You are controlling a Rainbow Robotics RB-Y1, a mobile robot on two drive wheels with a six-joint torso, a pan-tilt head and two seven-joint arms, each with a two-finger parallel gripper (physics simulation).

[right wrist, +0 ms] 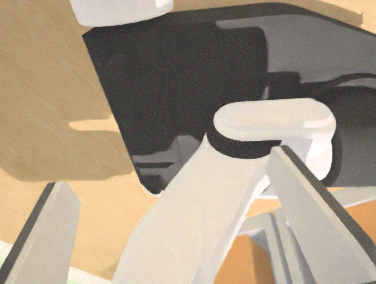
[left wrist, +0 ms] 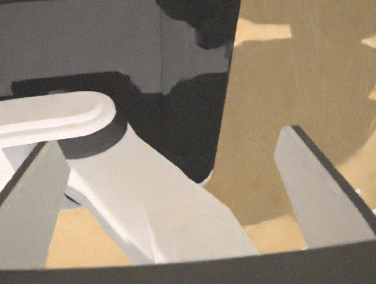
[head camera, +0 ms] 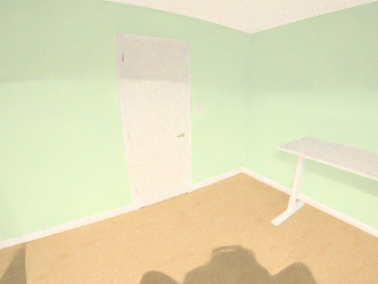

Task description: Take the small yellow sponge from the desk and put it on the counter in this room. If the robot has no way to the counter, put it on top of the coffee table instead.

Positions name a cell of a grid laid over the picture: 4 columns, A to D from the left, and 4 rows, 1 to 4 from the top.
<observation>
my left gripper: left wrist B3; not seen in the right wrist view (out of frame); not seen in the head camera view (out of frame)
my right gripper: right wrist B3; not seen in the left wrist view (out of frame); not seen in the head camera view (out of frame)
</observation>
